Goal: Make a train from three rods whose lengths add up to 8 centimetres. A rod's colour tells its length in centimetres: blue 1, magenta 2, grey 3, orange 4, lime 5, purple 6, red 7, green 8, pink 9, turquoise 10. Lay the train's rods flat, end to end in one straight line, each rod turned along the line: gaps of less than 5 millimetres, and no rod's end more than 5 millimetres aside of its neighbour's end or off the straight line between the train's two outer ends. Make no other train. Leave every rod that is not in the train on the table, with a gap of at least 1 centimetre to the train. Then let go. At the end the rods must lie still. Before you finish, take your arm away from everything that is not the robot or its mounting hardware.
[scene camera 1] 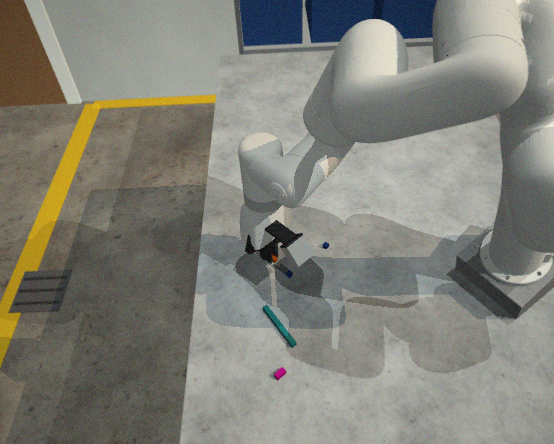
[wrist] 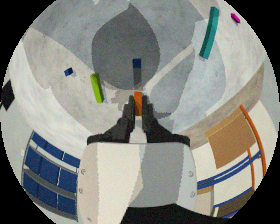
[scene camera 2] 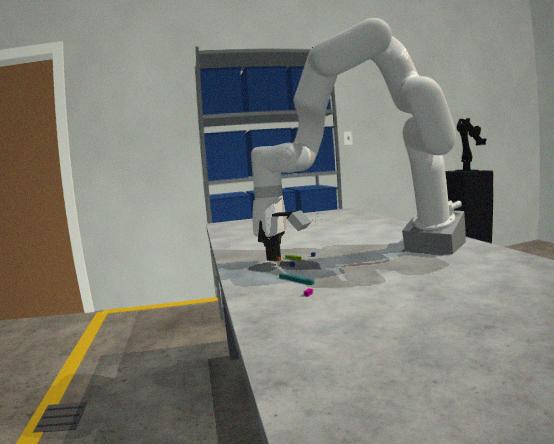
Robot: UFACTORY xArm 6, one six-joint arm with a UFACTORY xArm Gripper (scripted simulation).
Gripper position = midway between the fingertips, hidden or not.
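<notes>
On scene camera 1 you'd find my gripper (scene camera 1: 269, 256). Scene camera 2 shows my gripper (scene camera 2: 273, 259) too.
</notes>
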